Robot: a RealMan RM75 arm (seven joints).
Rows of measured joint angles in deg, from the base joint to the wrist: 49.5 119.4 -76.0 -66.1 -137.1 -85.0 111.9; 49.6 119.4 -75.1 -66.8 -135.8 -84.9 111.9; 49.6 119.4 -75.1 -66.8 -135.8 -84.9 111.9; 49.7 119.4 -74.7 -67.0 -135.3 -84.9 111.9; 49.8 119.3 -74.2 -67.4 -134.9 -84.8 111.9; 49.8 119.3 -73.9 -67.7 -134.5 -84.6 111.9; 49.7 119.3 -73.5 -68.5 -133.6 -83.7 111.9; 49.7 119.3 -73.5 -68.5 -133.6 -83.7 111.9; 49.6 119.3 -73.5 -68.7 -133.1 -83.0 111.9; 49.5 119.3 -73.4 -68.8 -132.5 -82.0 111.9; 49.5 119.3 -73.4 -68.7 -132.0 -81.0 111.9; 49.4 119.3 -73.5 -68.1 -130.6 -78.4 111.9; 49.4 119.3 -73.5 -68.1 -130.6 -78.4 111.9; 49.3 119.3 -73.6 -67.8 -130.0 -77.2 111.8; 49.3 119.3 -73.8 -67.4 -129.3 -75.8 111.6
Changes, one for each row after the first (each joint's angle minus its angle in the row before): 0.1 0.0 0.9 -0.7 1.3 0.1 0.0; 0.0 0.0 0.0 0.0 0.0 0.0 0.0; 0.1 0.0 0.4 -0.2 0.5 0.0 0.0; 0.1 -0.1 0.5 -0.4 0.4 0.1 0.0; 0.0 0.0 0.3 -0.3 0.4 0.2 0.0; -0.1 0.0 0.4 -0.8 0.9 0.9 0.0; 0.0 0.0 0.0 0.0 0.0 0.0 0.0; -0.1 0.0 0.0 -0.2 0.5 0.7 0.0; -0.1 0.0 0.1 -0.1 0.6 1.0 0.0; 0.0 0.0 0.0 0.1 0.5 1.0 0.0; -0.1 0.0 -0.1 0.6 1.4 2.6 0.0; 0.0 0.0 0.0 0.0 0.0 0.0 0.0; -0.1 0.0 -0.1 0.3 0.6 1.2 -0.1; 0.0 0.0 -0.2 0.4 0.7 1.4 -0.2
